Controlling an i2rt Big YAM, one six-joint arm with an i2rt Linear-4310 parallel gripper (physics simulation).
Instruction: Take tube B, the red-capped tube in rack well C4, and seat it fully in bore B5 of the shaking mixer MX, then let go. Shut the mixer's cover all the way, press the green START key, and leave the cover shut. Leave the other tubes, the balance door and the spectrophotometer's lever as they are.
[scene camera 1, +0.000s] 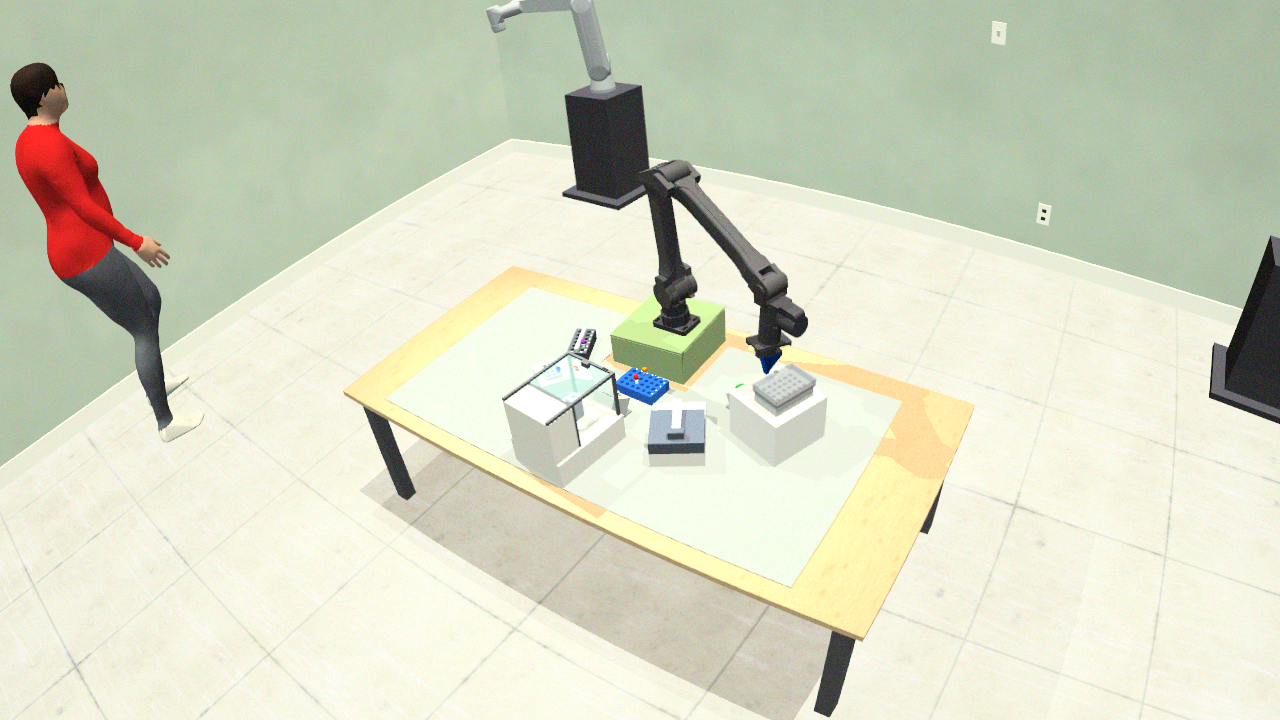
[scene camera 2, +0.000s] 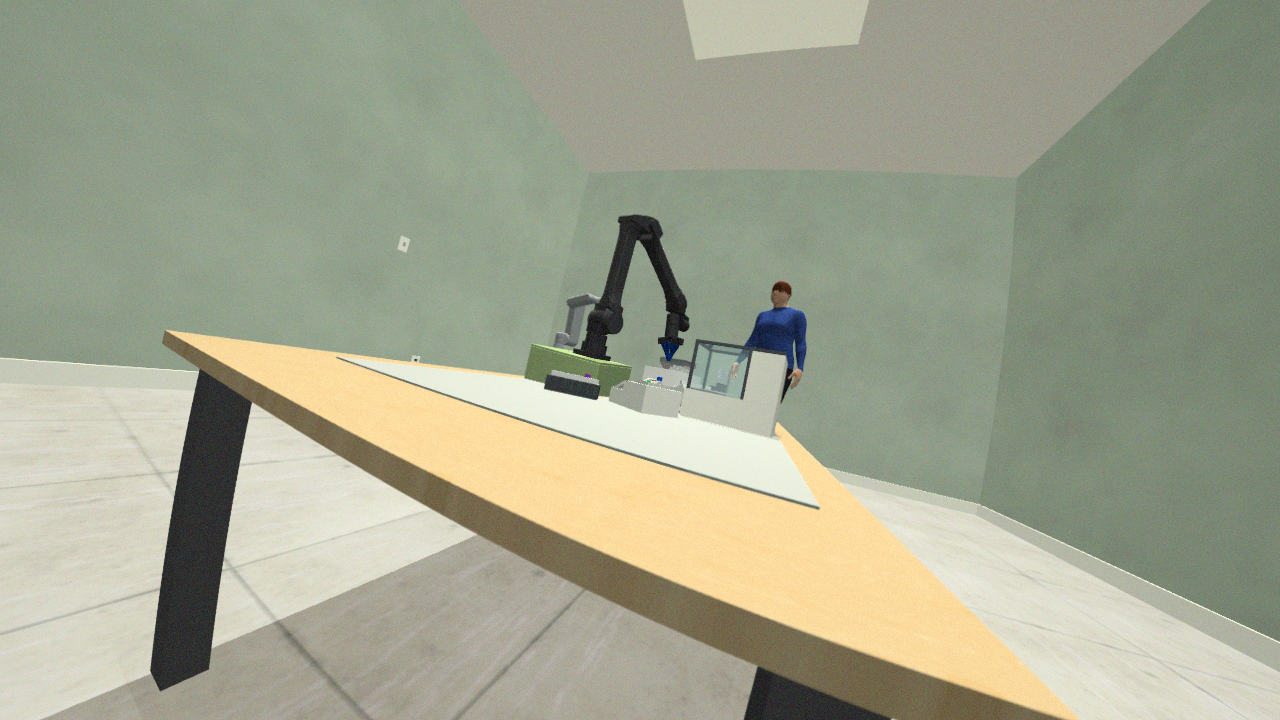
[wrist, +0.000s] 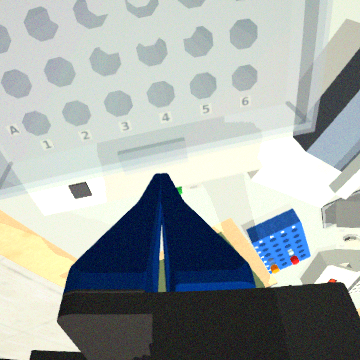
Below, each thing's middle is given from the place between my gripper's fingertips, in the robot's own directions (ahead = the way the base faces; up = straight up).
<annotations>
Now: the white mixer (scene camera 1: 774, 434) 2 cm ahead of my hand, 5 cm to the left of it and 8 cm below it. Also, from my hand: glass-walled white box (scene camera 1: 564, 418): 36 cm ahead, 38 cm to the right, 6 cm below.
</annotations>
